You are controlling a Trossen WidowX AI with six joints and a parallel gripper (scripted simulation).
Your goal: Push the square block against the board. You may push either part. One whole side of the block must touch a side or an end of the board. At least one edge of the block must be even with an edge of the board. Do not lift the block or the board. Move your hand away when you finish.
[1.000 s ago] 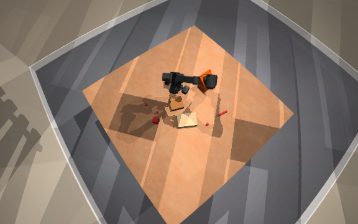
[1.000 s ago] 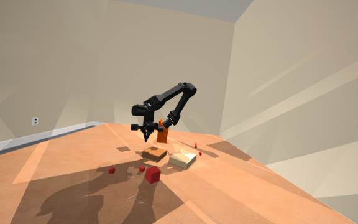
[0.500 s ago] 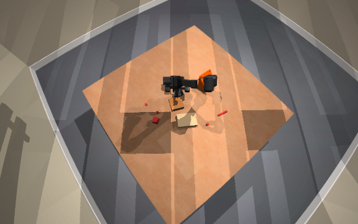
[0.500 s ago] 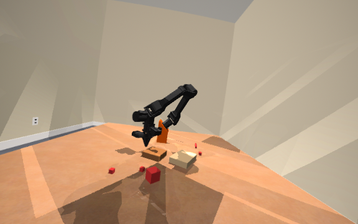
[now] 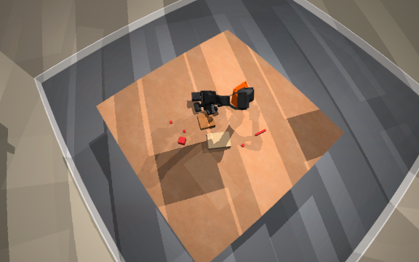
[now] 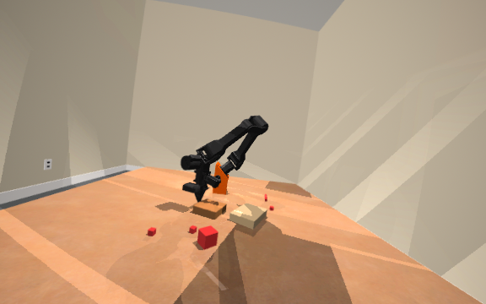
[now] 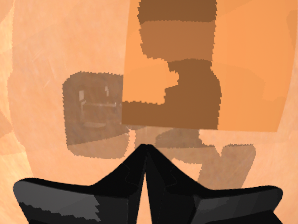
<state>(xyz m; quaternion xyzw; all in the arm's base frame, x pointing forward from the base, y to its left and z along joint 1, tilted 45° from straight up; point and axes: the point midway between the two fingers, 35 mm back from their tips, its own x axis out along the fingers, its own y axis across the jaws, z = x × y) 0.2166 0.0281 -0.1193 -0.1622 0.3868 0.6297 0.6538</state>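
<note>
My gripper tip is 60 mm short of the brown square block, 60 mm to the right of it and 10 mm below it. Round my gripper tip: red stick 210 mm behind, 330 mm to the left; then cream board 60 mm ahead, 230 mm to the left, 10 mm above.
</note>
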